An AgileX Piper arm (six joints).
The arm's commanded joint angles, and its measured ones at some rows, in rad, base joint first. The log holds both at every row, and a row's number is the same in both.
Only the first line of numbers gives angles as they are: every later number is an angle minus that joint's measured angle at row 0.
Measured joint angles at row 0: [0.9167 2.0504 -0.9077 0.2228 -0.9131 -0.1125]
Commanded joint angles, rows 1 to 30: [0.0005 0.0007 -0.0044 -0.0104 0.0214 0.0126]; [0.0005 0.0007 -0.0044 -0.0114 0.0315 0.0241]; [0.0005 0.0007 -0.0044 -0.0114 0.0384 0.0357]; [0.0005 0.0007 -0.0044 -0.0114 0.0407 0.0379]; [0.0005 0.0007 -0.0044 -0.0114 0.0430 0.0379]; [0.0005 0.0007 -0.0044 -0.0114 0.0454 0.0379]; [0.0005 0.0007 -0.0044 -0.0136 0.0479 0.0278]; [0.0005 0.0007 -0.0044 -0.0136 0.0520 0.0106]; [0.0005 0.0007 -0.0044 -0.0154 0.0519 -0.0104]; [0.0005 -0.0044 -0.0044 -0.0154 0.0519 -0.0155]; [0.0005 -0.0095 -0.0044 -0.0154 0.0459 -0.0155]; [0.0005 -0.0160 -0.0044 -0.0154 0.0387 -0.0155]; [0.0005 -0.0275 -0.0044 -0.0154 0.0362 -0.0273]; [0.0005 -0.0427 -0.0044 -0.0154 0.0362 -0.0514]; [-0.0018 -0.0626 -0.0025 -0.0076 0.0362 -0.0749]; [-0.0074 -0.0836 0.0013 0.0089 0.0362 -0.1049]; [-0.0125 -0.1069 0.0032 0.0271 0.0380 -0.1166]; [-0.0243 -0.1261 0.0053 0.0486 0.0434 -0.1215]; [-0.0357 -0.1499 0.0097 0.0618 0.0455 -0.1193]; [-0.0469 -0.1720 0.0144 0.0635 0.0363 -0.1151]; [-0.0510 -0.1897 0.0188 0.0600 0.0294 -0.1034]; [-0.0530 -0.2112 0.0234 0.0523 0.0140 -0.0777]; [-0.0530 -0.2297 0.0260 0.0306 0.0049 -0.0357]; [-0.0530 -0.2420 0.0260 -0.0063 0.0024 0.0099]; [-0.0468 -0.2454 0.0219 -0.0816 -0.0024 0.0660]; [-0.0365 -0.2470 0.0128 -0.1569 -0.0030 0.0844]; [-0.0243 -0.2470 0.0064 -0.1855 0.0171 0.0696]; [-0.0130 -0.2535 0.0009 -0.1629 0.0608 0.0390]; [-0.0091 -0.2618 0.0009 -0.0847 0.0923 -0.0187]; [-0.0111 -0.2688 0.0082 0.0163 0.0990 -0.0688]
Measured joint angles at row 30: [-0.0337 -0.2332 0.0131 -0.0906 0.0744 0.0346]
